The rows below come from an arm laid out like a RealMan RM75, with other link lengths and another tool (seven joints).
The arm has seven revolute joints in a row. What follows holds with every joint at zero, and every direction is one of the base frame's.
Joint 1 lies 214 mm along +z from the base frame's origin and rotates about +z.
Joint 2 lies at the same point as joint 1 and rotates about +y.
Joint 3 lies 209.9 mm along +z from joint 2 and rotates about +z.
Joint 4 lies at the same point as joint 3 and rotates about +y.
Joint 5 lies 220.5 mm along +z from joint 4 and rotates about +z.
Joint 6 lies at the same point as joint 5 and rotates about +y.
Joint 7 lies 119.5 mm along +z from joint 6 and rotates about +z.
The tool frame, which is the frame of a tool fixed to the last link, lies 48 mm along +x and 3 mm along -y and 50 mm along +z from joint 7; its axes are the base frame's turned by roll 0, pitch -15.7 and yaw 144.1 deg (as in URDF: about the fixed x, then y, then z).
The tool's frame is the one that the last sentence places.
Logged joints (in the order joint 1, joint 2, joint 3, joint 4, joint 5, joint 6, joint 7), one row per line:
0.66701, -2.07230, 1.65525, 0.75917, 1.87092, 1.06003, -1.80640
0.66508, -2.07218, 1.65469, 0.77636, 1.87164, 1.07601, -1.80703
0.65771, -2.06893, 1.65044, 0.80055, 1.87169, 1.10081, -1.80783
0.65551, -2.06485, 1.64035, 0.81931, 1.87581, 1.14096, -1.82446
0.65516, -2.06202, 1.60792, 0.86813, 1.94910, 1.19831, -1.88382
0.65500, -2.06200, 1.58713, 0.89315, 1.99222, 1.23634, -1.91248
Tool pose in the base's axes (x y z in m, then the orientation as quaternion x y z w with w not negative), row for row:
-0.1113, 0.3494, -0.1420, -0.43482, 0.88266, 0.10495, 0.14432
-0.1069, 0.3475, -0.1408, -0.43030, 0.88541, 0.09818, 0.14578
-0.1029, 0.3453, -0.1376, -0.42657, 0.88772, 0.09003, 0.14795
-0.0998, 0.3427, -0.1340, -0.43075, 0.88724, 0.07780, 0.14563
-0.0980, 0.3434, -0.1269, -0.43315, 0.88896, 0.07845, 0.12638
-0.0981, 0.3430, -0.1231, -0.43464, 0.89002, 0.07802, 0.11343
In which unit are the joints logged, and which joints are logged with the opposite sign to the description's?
The joints are logged in radians. Opposite sign: joint 1.
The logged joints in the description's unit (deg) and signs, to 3 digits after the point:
-38.217, -118.734, 94.839, 43.497, 107.196, 60.735, -103.499
-38.106, -118.727, 94.807, 44.482, 107.237, 61.651, -103.535
-37.684, -118.541, 94.563, 45.868, 107.240, 63.072, -103.581
-37.558, -118.307, 93.985, 46.943, 107.476, 65.372, -104.534
-37.538, -118.145, 92.127, 49.740, 111.675, 68.658, -107.935
-37.529, -118.144, 90.936, 51.174, 114.146, 70.837, -109.577

